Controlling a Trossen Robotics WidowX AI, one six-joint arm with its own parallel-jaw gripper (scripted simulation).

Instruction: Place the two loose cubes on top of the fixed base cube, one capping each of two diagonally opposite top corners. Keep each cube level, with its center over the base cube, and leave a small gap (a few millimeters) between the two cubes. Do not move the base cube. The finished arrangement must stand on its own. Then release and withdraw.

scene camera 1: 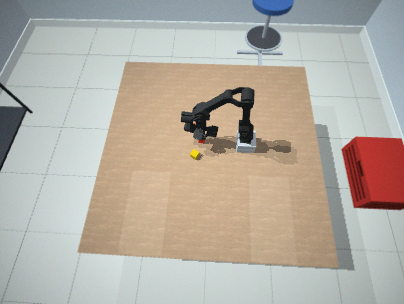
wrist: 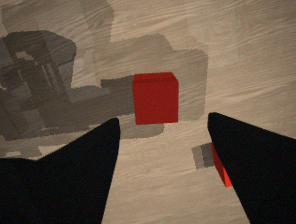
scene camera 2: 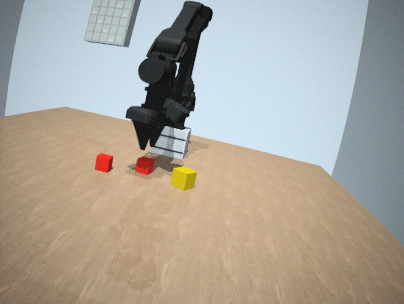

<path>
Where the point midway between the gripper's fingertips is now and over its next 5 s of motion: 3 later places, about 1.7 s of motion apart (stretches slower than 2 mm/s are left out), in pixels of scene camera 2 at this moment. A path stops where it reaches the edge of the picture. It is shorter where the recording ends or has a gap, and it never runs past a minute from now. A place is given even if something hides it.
My gripper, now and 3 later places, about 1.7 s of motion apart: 147,148; 146,153; 162,128; 188,145
</path>
